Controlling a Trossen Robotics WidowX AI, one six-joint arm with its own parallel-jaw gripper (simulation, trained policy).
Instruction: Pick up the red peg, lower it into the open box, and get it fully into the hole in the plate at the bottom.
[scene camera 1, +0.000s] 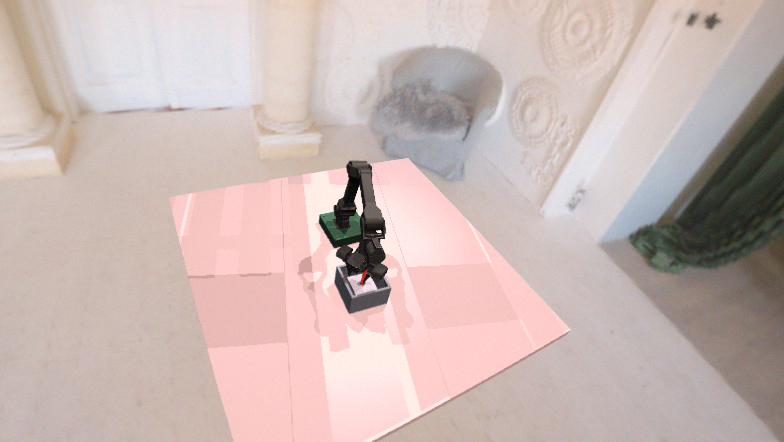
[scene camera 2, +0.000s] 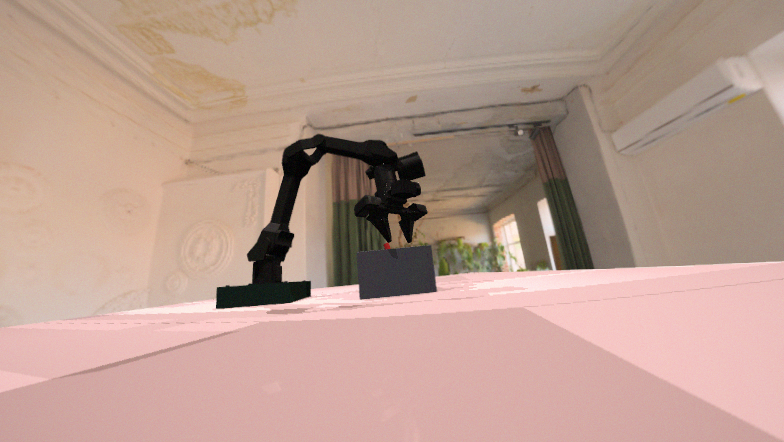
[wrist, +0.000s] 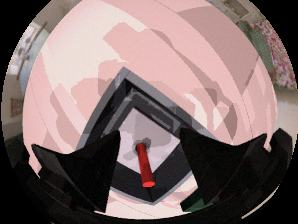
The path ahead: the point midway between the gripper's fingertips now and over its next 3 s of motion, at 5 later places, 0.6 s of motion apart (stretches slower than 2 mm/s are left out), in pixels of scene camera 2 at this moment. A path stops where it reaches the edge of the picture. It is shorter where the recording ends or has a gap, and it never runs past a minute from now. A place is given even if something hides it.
My gripper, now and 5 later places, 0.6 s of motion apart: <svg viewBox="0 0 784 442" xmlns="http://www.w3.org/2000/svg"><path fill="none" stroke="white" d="M400 242L400 238L400 233L400 230L400 228L400 228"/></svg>
